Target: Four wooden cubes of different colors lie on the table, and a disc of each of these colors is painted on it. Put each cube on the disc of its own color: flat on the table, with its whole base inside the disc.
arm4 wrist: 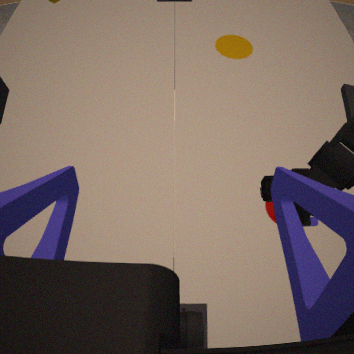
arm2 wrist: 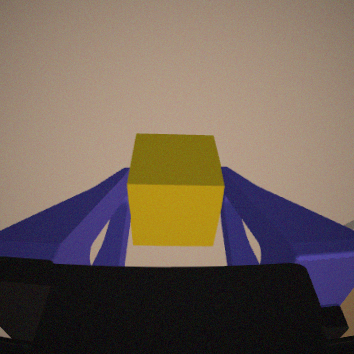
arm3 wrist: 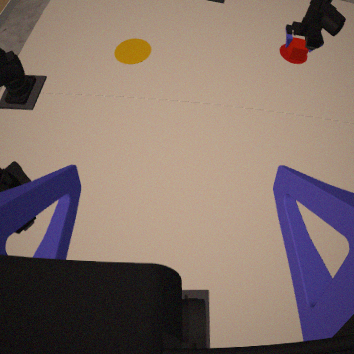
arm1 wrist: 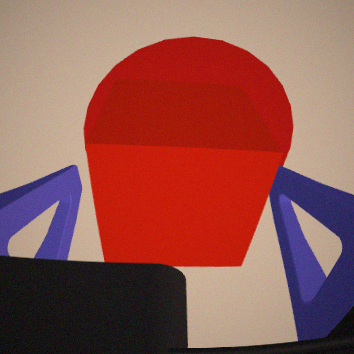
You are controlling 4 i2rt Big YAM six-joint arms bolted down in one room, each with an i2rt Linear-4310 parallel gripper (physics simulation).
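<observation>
A red cube point(arm1 wrist: 172, 207) point(arm3 wrist: 298, 45) is upright over the red disc point(arm1 wrist: 195, 57) point(arm3 wrist: 292, 57) point(arm4 wrist: 270, 212); its far base edge shows inside the disc and its near base edge is hidden. My arm1 gripper point(arm1 wrist: 177, 175) is open, with its fingers on either side of this cube. My arm2 gripper point(arm2 wrist: 175, 172) is shut on a yellow cube point(arm2 wrist: 175, 215), seen over bare table. The yellow disc point(arm3 wrist: 133, 51) point(arm4 wrist: 234, 47) has no cube on it. My arm3 gripper point(arm3 wrist: 177, 175) and arm4 gripper point(arm4 wrist: 176, 175) are open and empty, high over the table. The other two cubes and discs do not show.
Arm1 point(arm3 wrist: 316, 25) point(arm4 wrist: 330, 162) reaches over the red disc. Parts of another arm point(arm3 wrist: 11, 70) and its base plate point(arm3 wrist: 34, 95) stand at the left in the arm3 wrist view, with further dark arm parts point(arm3 wrist: 15, 176) below them. A thin seam point(arm4 wrist: 174, 140) crosses the table.
</observation>
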